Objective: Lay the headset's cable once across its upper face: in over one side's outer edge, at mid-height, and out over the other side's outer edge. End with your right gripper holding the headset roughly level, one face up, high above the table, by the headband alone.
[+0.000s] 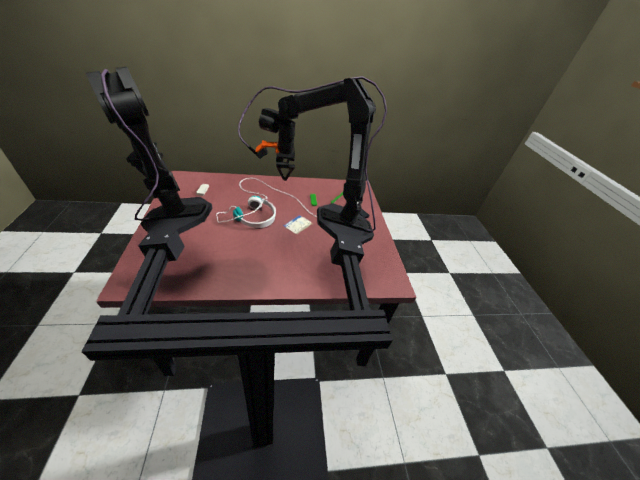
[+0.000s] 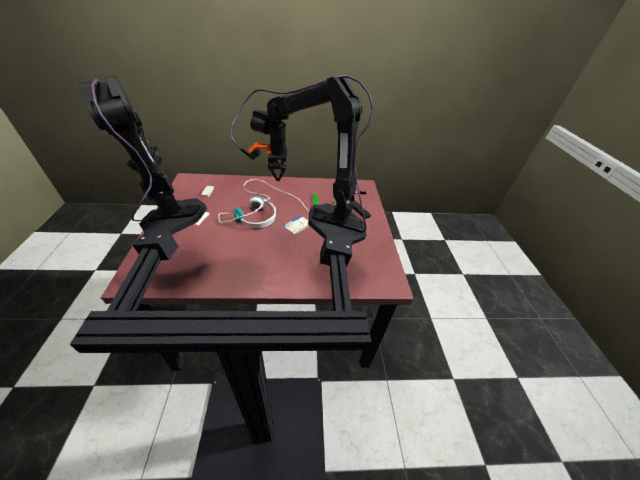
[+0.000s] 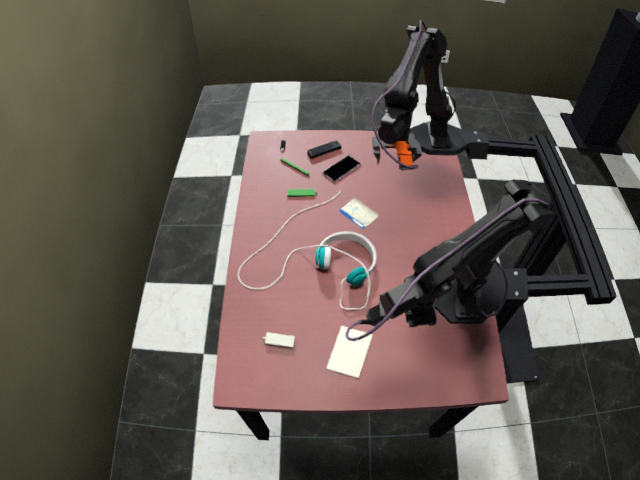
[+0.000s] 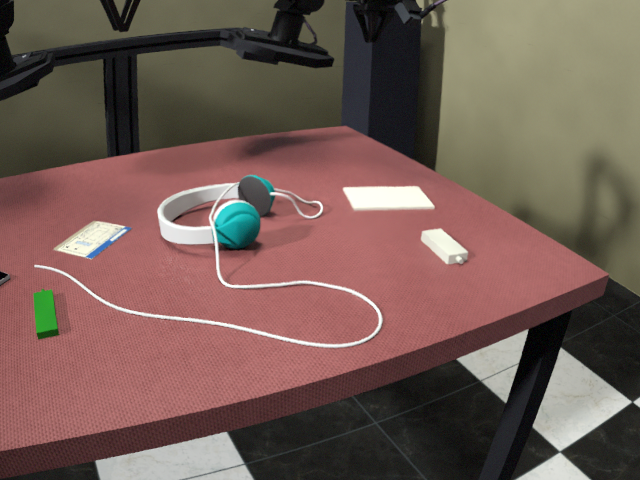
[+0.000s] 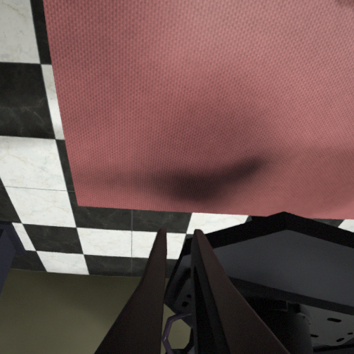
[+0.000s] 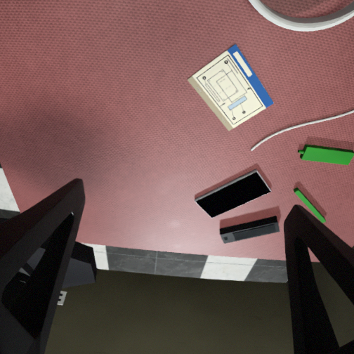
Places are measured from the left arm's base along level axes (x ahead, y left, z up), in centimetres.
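Where they show: left gripper, fingertip midpoint: [image 3: 415, 322] [image 4: 370, 42]; right gripper, fingertip midpoint: [image 1: 284, 173] [image 2: 278, 174] [image 3: 393, 164] [image 4: 120, 31]; left arm's base, link origin: [image 1: 176, 212] [image 2: 172, 213] [image 3: 467, 282] [image 4: 281, 44]; right arm's base, link origin: [image 1: 346, 221] [image 2: 338, 221] [image 3: 438, 135] [image 4: 3, 77].
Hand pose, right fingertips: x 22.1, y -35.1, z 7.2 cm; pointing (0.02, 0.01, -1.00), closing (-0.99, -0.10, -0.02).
Things, the pixels of their top centre, and the offset from my right fingertips. Level surfaces: height alone.
- headset, top centre: [image 4: 212, 186] [image 3: 348, 247] [image 1: 256, 205] [image 2: 256, 206] dx +11.6, dy +13.9, dz -25.9 cm
- table, surface height: dz -33.3 cm
- patterned card, top centre: [image 4: 92, 238] [image 3: 358, 213] [image 1: 298, 224] [image 2: 298, 224] dx +9.1, dy -7.1, dz -33.1 cm
- phone, top centre: [image 3: 341, 167] dx +17.2, dy -29.2, dz -32.4 cm
- black bar, top centre: [image 3: 324, 147] [image 2: 360, 208] dx +25.3, dy -39.0, dz -31.2 cm
- green stick, top centre: [image 4: 44, 308] [image 3: 302, 192] dx +30.9, dy -14.2, dz -32.2 cm
- green pen, top centre: [image 3: 294, 165] dx +36.0, dy -28.0, dz -32.2 cm
- white notepad, top centre: [image 4: 388, 196] [image 3: 349, 351] dx +7.9, dy +47.0, dz -32.7 cm
- white stick, top centre: [image 4: 446, 242] [image 3: 278, 339] [image 1: 202, 188] [image 2: 207, 189] dx +29.8, dy +46.1, dz -31.7 cm
The headset [image 1: 264, 223] [image 2: 265, 223] [image 3: 373, 253] [image 4: 187, 235] lies on the table, with its white headband and two teal ear cups. Its white cable [image 3: 279, 227] [image 4: 219, 258] loops out beside one ear cup [image 3: 356, 276] [image 4: 271, 193], comes back across the headset, and leaves over the other ear cup [image 3: 322, 257] [image 4: 237, 224]. It then curves over the table to its free end. My left gripper [image 5: 178, 236] [image 4: 370, 40] is shut and empty, high over the table near its own arm base. My right gripper [image 6: 188, 201] [image 1: 284, 178] [image 2: 278, 178] is open and empty, high above the table.
On the table [image 3: 413, 217] lie a patterned card [image 3: 359, 212] [image 4: 93, 239], a phone [image 3: 341, 168] [image 6: 233, 194], a black bar [image 3: 324, 149], a green stick [image 3: 301, 193], a green pen [image 3: 295, 166], a white notepad [image 3: 349, 351] [image 4: 388, 197] and a white stick [image 3: 279, 339] [image 4: 444, 245].
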